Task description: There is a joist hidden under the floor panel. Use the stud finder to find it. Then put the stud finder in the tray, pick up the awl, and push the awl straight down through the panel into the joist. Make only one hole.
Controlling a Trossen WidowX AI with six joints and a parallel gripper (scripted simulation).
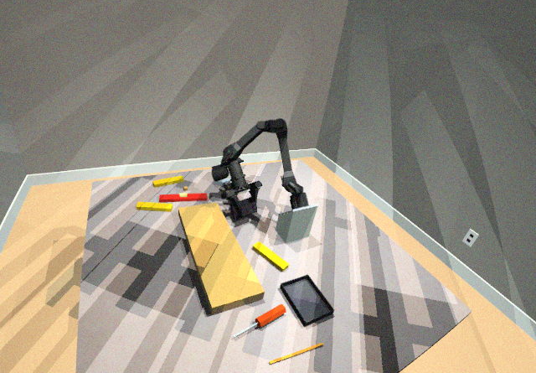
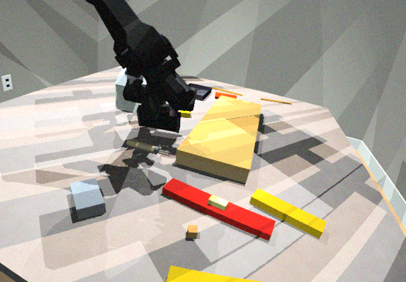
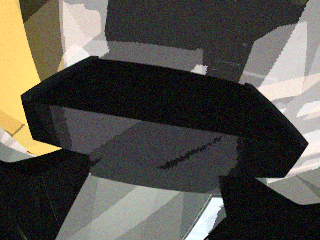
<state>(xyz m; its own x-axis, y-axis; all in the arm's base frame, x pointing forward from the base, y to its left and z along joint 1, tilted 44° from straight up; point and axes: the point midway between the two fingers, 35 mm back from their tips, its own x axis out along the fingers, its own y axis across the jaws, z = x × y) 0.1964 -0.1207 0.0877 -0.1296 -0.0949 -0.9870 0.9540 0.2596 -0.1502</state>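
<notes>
The stud finder lies 1 cm behind my gripper tip and 1 cm to the right of it. From my gripper tip the other things lie so: awl (4 cm ahead, 10 cm to the right, 7 cm below); then red level (25 cm ahead, 23 cm to the right, 6 cm below); then grey-blue block (3 cm ahead, 34 cm to the right, 7 cm below).
</notes>
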